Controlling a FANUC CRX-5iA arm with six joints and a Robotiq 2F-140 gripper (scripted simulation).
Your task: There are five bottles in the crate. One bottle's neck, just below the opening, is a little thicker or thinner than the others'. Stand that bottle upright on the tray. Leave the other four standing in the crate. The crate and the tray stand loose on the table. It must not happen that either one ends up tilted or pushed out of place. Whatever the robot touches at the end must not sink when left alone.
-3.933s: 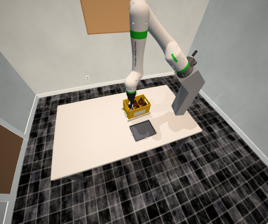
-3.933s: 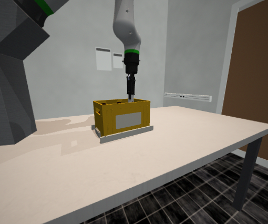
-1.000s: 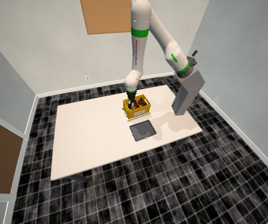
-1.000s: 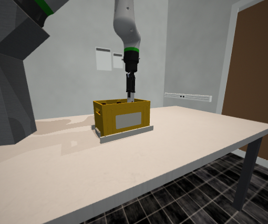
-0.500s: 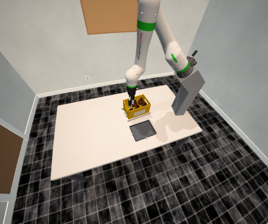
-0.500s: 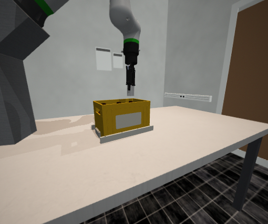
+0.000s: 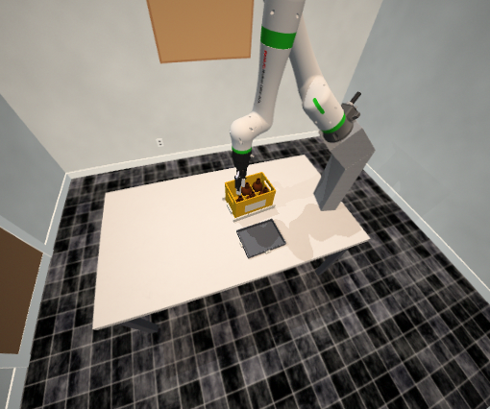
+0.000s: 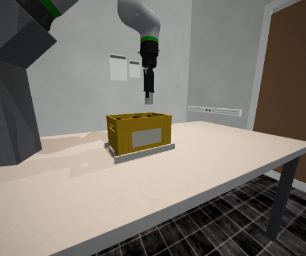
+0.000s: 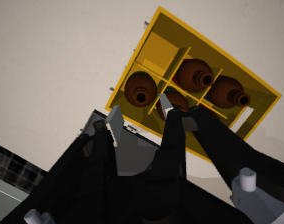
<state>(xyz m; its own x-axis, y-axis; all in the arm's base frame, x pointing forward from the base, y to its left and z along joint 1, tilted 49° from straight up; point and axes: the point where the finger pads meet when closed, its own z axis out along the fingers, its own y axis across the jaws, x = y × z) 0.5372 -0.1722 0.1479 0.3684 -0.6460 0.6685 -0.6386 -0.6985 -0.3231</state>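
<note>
The crate is 17 cm below my hand, 10 cm behind it and 2 cm to the right of it. The rest, counted from my hand: brown bottle (17 cm below, 8 cm behind, 2 cm to the left); then dark grey tray (24 cm below, 23 cm to the left, 2 cm ahead).
</note>
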